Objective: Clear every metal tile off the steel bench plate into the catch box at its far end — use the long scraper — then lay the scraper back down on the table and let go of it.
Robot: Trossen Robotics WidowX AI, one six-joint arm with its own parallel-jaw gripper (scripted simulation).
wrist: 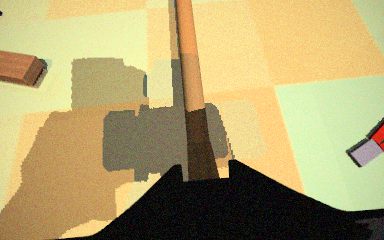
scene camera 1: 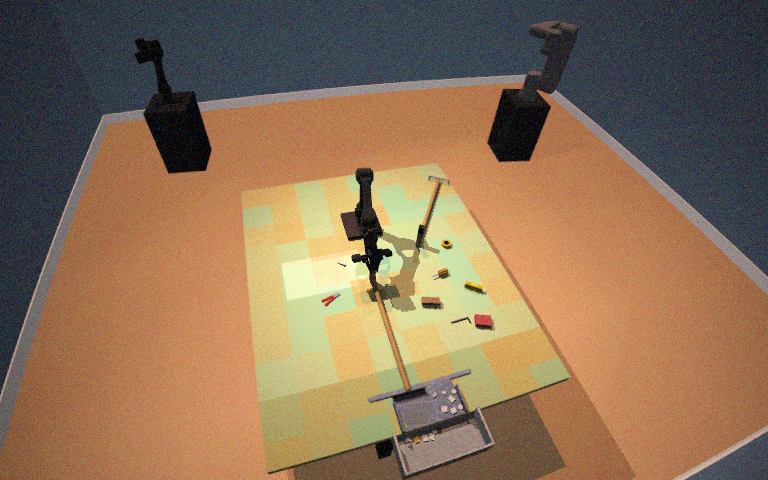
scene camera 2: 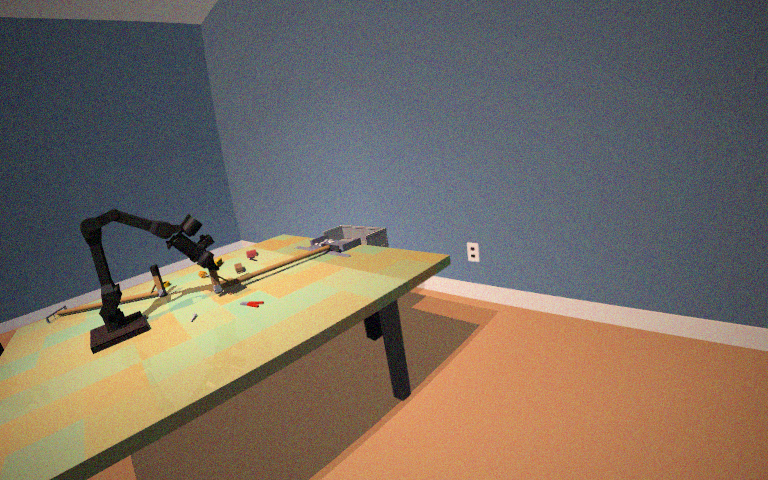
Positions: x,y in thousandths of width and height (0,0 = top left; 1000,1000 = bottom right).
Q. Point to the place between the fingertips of the gripper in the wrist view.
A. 535,706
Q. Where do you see a long scraper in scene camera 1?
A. At 485,578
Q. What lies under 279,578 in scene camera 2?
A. A long scraper.
